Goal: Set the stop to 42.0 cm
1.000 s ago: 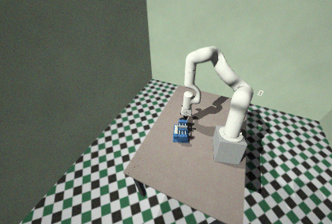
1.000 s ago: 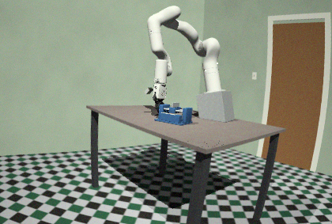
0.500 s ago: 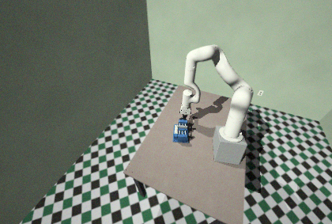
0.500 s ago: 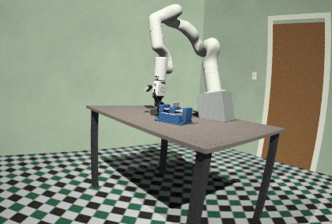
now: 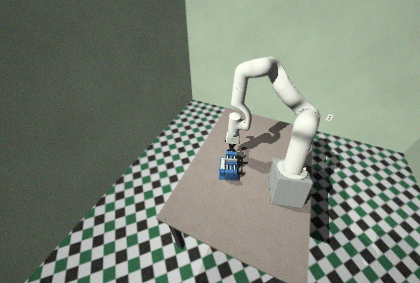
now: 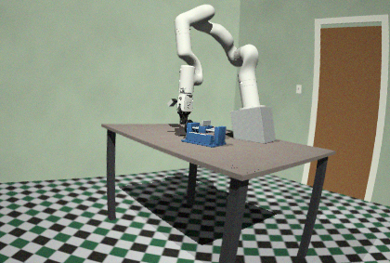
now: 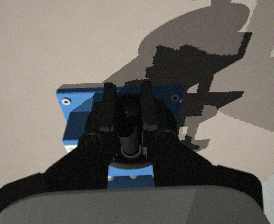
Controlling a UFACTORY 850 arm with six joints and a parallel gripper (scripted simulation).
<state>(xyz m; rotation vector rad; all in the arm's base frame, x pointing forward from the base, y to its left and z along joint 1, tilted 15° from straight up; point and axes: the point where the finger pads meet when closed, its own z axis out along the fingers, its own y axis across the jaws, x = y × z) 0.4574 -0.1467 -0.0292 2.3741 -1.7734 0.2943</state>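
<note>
Right now the stop block is 15 cm to the left of my hand, 3 cm behind it and 1 cm below it.
</note>
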